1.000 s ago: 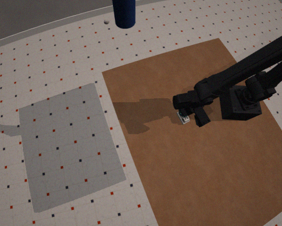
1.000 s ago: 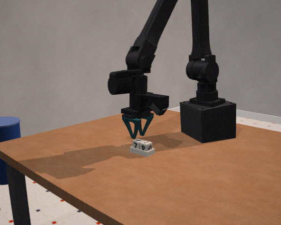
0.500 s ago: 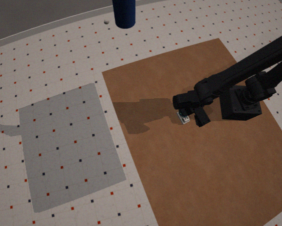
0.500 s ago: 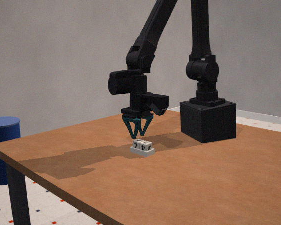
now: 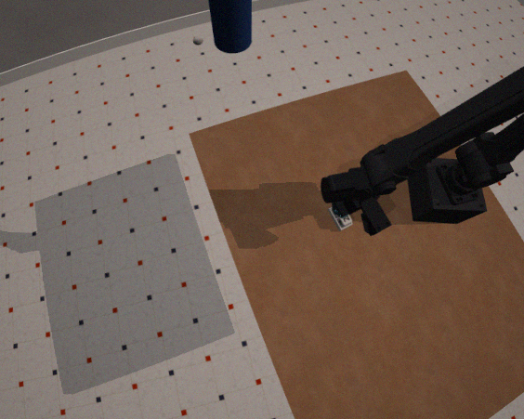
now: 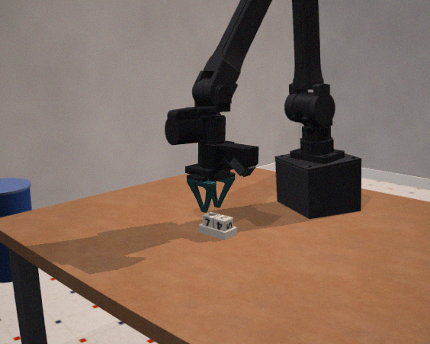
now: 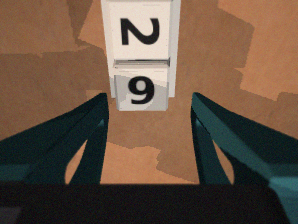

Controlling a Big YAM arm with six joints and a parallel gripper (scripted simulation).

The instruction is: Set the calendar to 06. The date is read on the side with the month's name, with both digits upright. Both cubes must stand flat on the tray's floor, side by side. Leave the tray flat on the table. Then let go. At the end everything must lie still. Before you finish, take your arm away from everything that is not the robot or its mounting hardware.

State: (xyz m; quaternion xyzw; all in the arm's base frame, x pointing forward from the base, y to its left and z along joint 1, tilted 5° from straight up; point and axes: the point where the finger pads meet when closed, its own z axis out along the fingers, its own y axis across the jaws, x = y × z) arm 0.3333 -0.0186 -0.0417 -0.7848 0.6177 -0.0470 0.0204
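My gripper is now 40 mm above the white digit cube. From my hand the other things lie so: white tray: 10 mm behind, 10 mm to the left, 50 mm below.
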